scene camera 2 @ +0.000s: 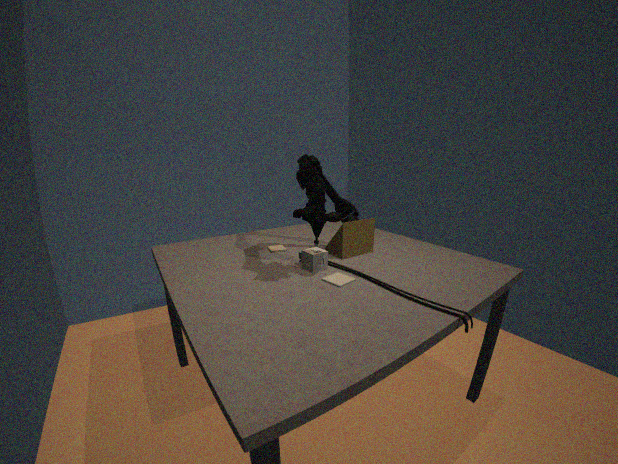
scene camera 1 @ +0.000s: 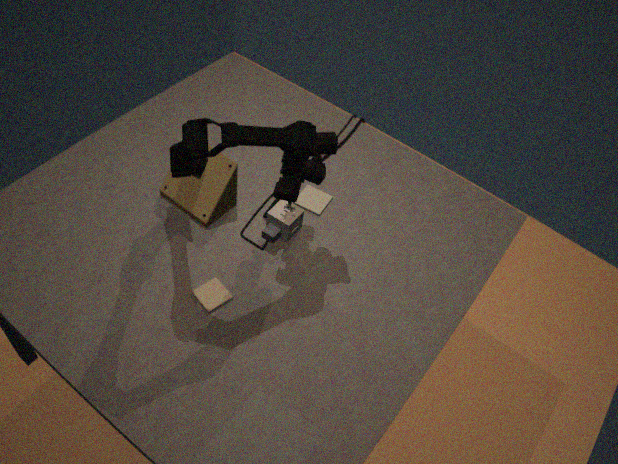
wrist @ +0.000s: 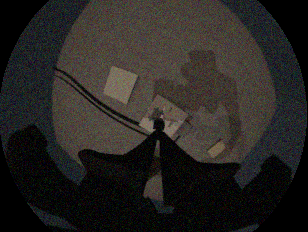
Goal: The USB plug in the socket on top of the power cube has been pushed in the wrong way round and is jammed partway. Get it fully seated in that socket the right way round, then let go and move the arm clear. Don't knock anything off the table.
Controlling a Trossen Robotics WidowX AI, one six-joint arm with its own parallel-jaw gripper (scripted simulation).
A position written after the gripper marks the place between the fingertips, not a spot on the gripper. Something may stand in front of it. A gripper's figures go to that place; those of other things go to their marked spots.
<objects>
The gripper [wrist: 158, 134] is 0.10 m from the lens. A flat white pad [wrist: 120, 84]: 0.24 m from the lens. A pale power cube [wrist: 173, 116] is 0.15 m from the lens. The marked spots on the pale power cube and the flat white pad are 0.17 m apart.
</objects>
